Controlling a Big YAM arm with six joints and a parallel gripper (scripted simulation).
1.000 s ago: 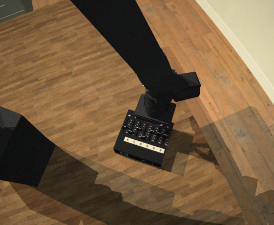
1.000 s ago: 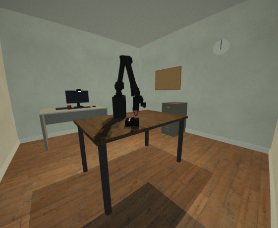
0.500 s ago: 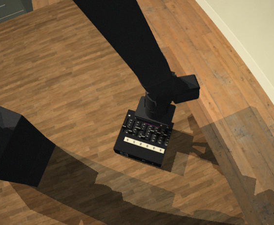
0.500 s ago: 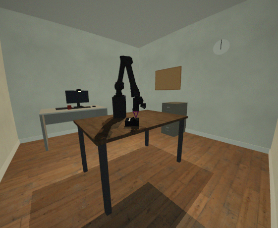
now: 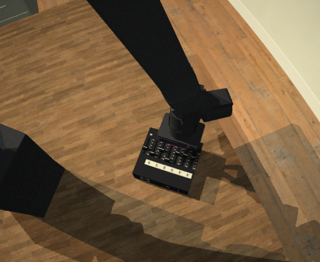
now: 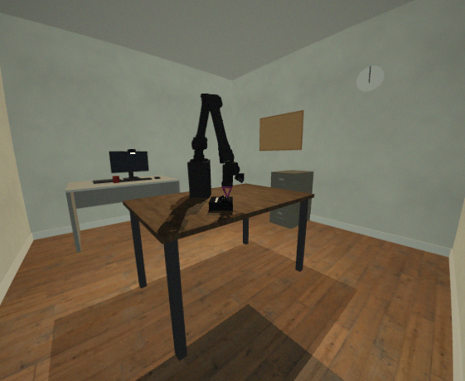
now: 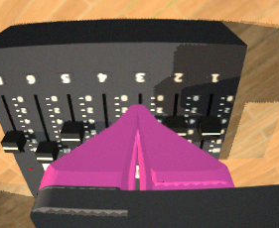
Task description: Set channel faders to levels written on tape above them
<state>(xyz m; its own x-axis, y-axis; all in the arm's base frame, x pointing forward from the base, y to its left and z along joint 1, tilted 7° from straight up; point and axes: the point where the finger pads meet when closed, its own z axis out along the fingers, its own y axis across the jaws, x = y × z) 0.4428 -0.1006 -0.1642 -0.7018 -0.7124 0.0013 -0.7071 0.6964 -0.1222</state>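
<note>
The channel 3 fader cap lies 2 cm to the right of my hand, 2 cm below it and 1 cm behind it. Round my hand: channel 1 fader cap: 5 cm to the right, 2 cm below, 2 cm ahead; channel 2 fader cap: 3 cm to the right, 2 cm below; channel 5 fader cap: 5 cm behind, 2 cm below, 1 cm to the left.
</note>
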